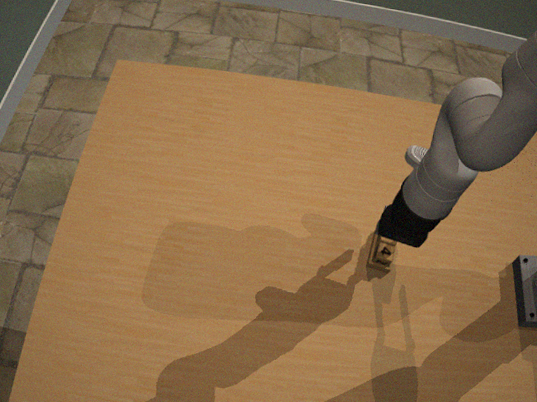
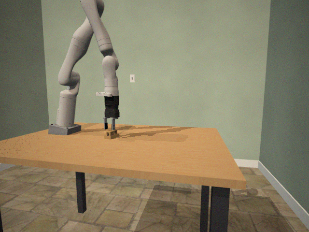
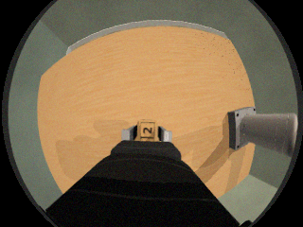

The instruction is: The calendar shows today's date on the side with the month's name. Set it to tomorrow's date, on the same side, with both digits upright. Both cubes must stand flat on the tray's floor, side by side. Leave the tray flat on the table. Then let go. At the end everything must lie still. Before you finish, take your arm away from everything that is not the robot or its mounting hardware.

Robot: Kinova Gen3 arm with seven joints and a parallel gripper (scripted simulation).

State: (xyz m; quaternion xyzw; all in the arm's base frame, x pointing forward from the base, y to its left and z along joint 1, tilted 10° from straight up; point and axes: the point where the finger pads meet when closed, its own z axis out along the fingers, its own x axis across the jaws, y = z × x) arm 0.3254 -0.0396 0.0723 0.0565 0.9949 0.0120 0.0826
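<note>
Right now my hand is 60 mm above the tray and 20 mm to the right of it.
</note>
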